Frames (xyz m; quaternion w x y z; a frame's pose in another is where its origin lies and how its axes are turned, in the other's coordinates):
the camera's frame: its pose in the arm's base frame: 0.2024 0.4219 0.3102 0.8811 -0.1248 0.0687 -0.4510
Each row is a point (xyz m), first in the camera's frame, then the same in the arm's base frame.
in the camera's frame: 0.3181 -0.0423 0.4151
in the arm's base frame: 0.4522 0.2054 0.7177
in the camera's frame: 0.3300 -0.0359 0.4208
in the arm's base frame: 0.4654 0.2003 0.7212
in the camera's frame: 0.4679 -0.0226 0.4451
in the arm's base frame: 0.5620 0.0996 0.7396
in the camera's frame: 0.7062 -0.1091 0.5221
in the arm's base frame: 0.6518 -0.1303 0.8359
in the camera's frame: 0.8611 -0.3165 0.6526
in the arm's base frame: 0.6114 -0.3520 1.0182
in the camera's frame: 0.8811 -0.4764 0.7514
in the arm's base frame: 0.5219 -0.4425 1.1579
